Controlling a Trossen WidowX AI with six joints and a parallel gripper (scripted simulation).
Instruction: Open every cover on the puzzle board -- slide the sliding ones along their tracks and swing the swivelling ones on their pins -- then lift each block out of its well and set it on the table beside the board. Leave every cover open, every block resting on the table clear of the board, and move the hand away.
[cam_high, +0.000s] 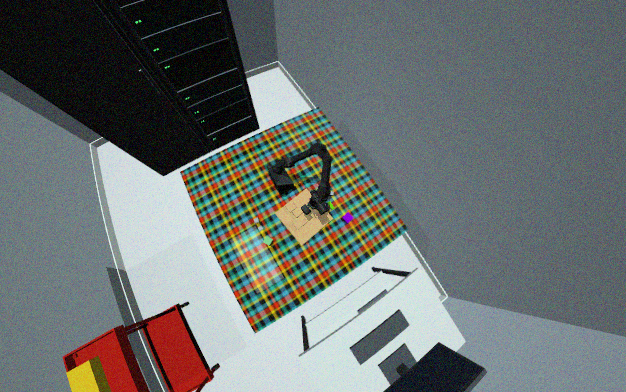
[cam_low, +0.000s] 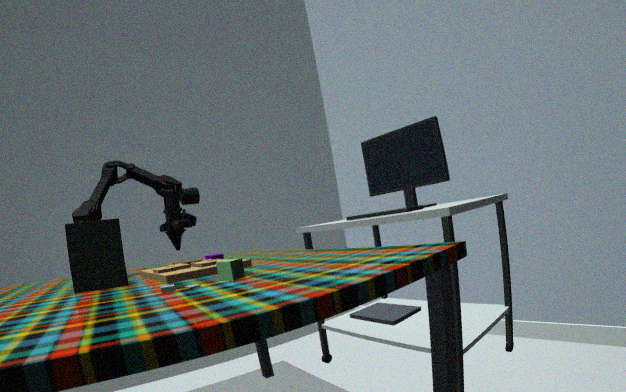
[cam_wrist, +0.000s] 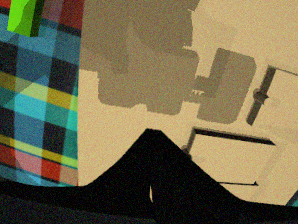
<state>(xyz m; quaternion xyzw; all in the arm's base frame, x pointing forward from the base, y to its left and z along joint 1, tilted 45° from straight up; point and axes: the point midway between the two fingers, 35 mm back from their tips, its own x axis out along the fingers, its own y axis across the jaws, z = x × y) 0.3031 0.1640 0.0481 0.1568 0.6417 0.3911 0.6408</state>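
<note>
My gripper tip is now 130 mm to the right of the bright green block, 70 mm above it and 30 mm short of it. Also, from my gripper tip: purple block (200 mm to the left, 160 mm ahead, 60 mm below); grey piece (400 mm to the right, 70 mm below, 70 mm behind); pale green block (370 mm to the right, 100 mm ahead, 50 mm below).
</note>
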